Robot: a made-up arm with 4 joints.
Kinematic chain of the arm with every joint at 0, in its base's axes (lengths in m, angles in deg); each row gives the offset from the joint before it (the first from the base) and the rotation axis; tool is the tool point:
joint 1: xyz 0 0 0.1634 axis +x
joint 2: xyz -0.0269 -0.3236 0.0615 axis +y
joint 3: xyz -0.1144 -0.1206 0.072 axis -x
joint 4: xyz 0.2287 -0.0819 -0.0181 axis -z
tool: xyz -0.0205 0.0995 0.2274
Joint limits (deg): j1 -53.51..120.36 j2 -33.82..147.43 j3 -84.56..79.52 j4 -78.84..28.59
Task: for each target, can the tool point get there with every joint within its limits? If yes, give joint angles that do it. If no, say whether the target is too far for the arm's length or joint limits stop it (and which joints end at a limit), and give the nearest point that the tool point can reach.
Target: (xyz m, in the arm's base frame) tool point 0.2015 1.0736 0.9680
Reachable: no: too far | nearest point 0.0263 0.0719 0.6708 | short by 1.059 m
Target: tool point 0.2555 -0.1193 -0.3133
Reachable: yes | joints 85.84 81.52 1.85 -58.05
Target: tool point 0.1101 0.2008 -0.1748
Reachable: yes | joints 94.09 131.69 21.85 -4.29
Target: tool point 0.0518 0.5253 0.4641
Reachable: no: joint limits stop it (at a limit: joint 1, joint 4) | nearest point 0.0079 0.0789 0.5614 | short by 0.459 m
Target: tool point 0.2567 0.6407 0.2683
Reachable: no: joint limits stop it (at a limit: joint 1, joint 4) | nearest point 0.0923 0.3765 -0.0461 | short by 0.442 m
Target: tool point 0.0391 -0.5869 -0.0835
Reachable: yes | joints 54.60 -9.89 -32.85 10.39
